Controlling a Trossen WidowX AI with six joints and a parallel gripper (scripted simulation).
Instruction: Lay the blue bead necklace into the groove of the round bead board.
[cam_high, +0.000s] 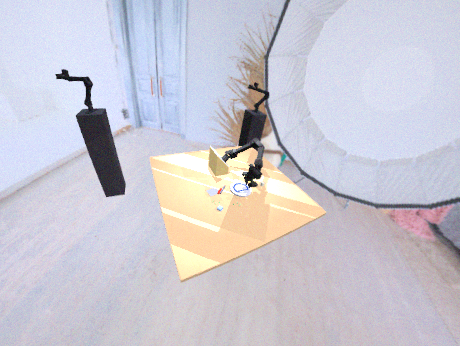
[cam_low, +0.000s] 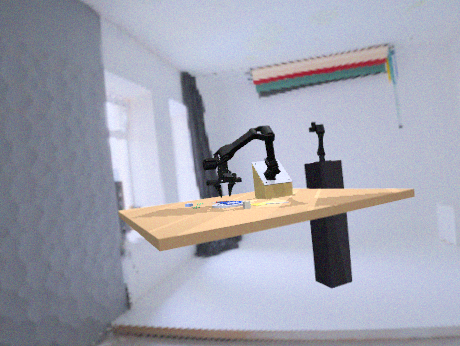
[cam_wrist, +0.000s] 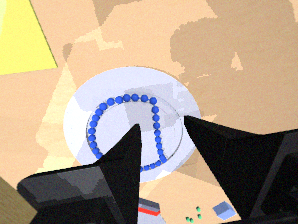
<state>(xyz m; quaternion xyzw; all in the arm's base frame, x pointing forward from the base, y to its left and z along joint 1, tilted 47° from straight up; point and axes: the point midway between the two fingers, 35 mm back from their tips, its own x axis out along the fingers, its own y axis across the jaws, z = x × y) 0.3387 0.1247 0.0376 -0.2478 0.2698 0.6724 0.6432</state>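
Now: gripper tip 40 mm to the left of the round bead board, 40 mm past it and 40 mm above it. From my gripper tip the other things lie so: yellow flat piece (160 mm behind, 120 mm to the left, 50 mm below); red-and-grey object (230 mm to the right, 60 mm behind, 50 mm below); white cylinder (190 mm to the left, 40 mm below, 40 mm behind).
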